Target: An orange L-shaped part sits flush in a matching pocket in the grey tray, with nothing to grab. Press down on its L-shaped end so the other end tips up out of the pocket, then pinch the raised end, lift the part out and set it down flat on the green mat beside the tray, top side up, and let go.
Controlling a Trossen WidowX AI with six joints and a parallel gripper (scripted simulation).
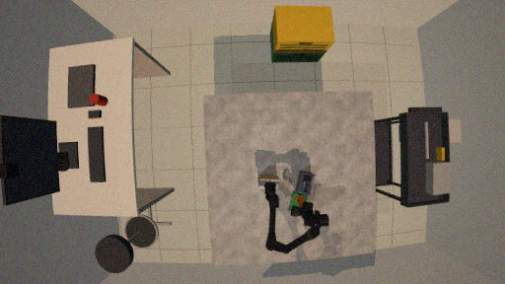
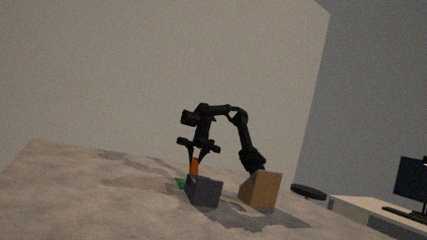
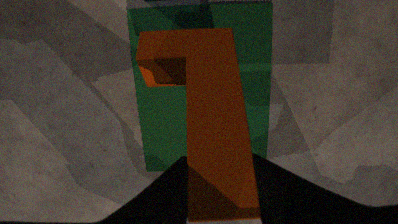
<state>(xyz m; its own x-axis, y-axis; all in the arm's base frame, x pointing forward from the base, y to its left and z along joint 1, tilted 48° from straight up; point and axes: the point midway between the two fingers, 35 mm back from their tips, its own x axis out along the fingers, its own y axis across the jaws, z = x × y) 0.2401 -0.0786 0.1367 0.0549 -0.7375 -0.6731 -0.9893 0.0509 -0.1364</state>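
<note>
Now: the orange L-shaped part 30 mm to the left of my gripper tip, 30 mm below it and 10 mm behind it. Round my gripper tip: green mat 100 mm below, 20 mm to the left.
</note>
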